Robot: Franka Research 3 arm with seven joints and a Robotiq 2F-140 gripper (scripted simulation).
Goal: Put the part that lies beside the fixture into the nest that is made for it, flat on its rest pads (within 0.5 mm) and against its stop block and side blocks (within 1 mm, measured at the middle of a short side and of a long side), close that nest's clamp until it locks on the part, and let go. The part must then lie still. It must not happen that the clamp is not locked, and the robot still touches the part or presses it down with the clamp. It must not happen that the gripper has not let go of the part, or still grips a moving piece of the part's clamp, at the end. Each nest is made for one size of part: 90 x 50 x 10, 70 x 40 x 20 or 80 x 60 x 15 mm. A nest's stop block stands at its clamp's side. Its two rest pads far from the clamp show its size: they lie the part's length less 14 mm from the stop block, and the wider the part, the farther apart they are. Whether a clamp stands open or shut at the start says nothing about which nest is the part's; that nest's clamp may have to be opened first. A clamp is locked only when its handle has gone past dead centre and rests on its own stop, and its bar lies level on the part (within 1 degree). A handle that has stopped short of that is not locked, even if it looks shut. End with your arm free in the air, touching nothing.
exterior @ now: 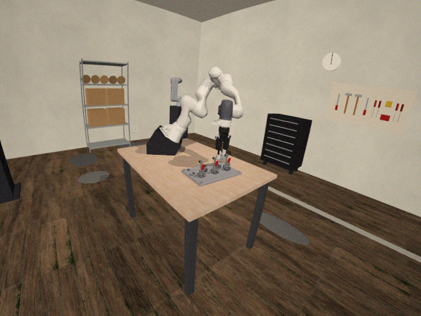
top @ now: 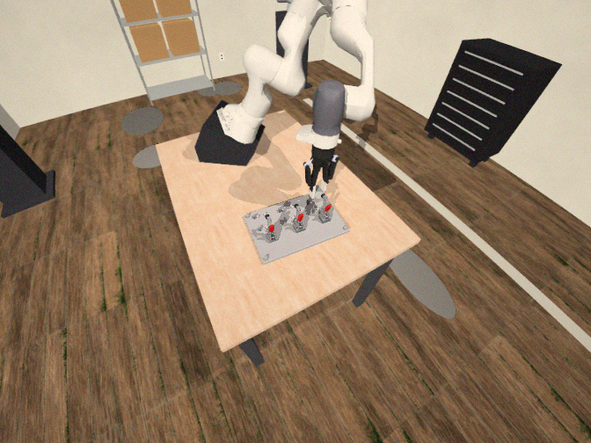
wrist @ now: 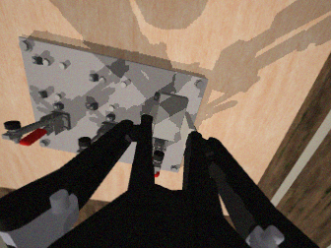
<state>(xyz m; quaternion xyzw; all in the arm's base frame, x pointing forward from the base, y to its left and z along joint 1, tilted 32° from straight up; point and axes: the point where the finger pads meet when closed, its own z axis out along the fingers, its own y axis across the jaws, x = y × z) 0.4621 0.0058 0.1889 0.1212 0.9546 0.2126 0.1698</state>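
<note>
Now: hand 30 mm short of the plate, 120 mm to the left of it and 100 mm above it. Also, from my hand: grey block 30 mm below.
</note>
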